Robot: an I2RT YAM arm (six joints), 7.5 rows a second.
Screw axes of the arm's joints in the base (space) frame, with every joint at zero. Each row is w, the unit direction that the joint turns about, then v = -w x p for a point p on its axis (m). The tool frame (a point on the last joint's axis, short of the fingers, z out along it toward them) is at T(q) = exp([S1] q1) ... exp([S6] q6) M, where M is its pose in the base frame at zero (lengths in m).
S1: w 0 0 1 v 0.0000 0.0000 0.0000
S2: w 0 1 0 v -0.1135 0.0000 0.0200
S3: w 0 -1 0 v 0.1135 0.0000 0.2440
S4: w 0 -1 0 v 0.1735 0.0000 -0.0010
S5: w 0 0 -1 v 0.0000 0.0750 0.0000
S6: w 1 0 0 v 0.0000 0.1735 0.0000
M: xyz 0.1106 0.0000 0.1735 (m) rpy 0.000 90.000 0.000 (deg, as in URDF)
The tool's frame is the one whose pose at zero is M.
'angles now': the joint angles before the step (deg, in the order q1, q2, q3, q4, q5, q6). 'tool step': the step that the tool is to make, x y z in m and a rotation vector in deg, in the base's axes. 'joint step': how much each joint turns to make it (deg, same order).
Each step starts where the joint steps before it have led.
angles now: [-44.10, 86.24, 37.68, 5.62, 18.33, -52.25]
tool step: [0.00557, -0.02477, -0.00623, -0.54, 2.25, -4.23]
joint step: [-2.27, 6.03, 4.53, 0.34, 2.78, -0.09]
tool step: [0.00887, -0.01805, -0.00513, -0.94, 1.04, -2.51]
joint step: [-0.83, 4.91, 3.92, 0.90, 2.18, 0.18]
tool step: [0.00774, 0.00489, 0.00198, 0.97, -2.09, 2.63]
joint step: [1.31, -0.17, 0.30, 0.00, -2.47, 0.71]
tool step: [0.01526, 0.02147, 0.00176, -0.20, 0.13, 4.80]
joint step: [4.53, -1.24, -0.99, -0.07, -0.03, -0.38]
